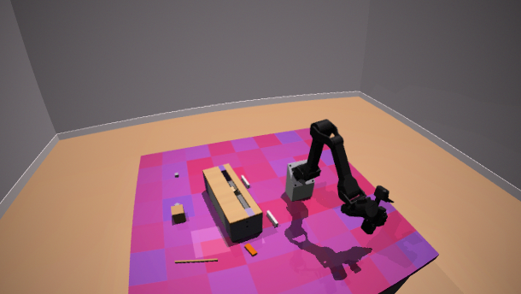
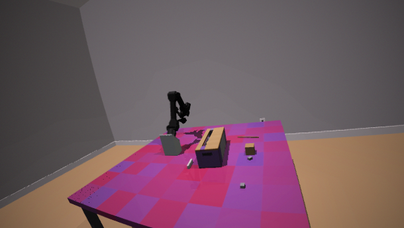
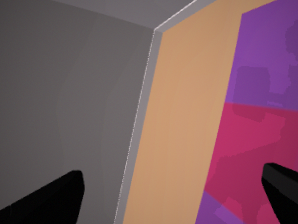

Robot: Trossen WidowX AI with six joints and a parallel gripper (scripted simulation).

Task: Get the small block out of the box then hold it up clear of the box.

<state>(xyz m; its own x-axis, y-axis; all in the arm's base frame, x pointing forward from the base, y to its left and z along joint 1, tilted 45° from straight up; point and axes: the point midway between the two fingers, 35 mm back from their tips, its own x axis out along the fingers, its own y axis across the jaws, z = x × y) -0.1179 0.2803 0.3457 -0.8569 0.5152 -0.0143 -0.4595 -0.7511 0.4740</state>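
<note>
Right now my gripper tip is 530 mm to the left of the small tan block, 460 mm short of it and 110 mm above it. From my gripper tip the other things lie so: thin stick: 730 mm ahead, 270 mm to the right, 190 mm below; orange piece: 500 mm ahead, 240 mm to the right, 190 mm below.
</note>
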